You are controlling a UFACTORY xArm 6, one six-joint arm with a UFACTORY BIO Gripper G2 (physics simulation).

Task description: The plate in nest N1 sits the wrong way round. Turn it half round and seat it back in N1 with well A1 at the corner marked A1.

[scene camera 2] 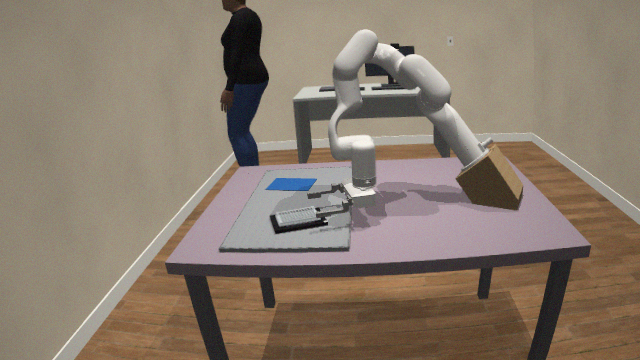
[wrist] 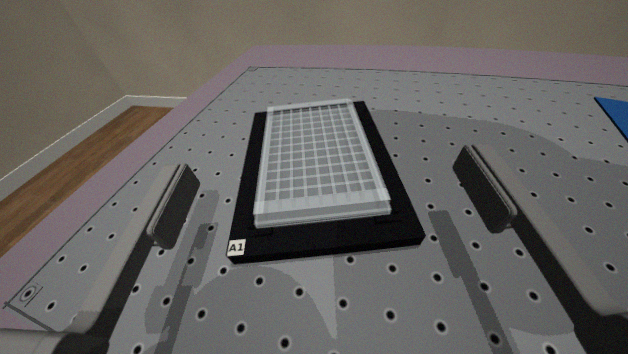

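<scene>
The clear plate (scene camera 2: 296, 216) (wrist: 317, 155) with its grid of wells lies in the black nest (scene camera 2: 278, 229) (wrist: 320, 243). The white A1 label (wrist: 236, 247) is on the nest's near left corner in the wrist view. Which corner of the plate holds well A1 cannot be told. My gripper (scene camera 2: 313, 205) (wrist: 327, 197) is open and empty. In the wrist view its two fingers stand to the left and right of the nest's near part, apart from the plate. In the scene view the near finger partly overlaps the plate's right end.
The nest stands on a grey perforated board (scene camera 2: 250, 235) (wrist: 280, 320) on the pink table (scene camera 2: 425, 235) (wrist: 425, 60). A blue flat panel (scene camera 2: 291, 184) (wrist: 616, 117) lies farther back on the board. A brown block (scene camera 2: 492, 180) is at the arm's base. A person (scene camera 2: 244, 80) stands behind the table.
</scene>
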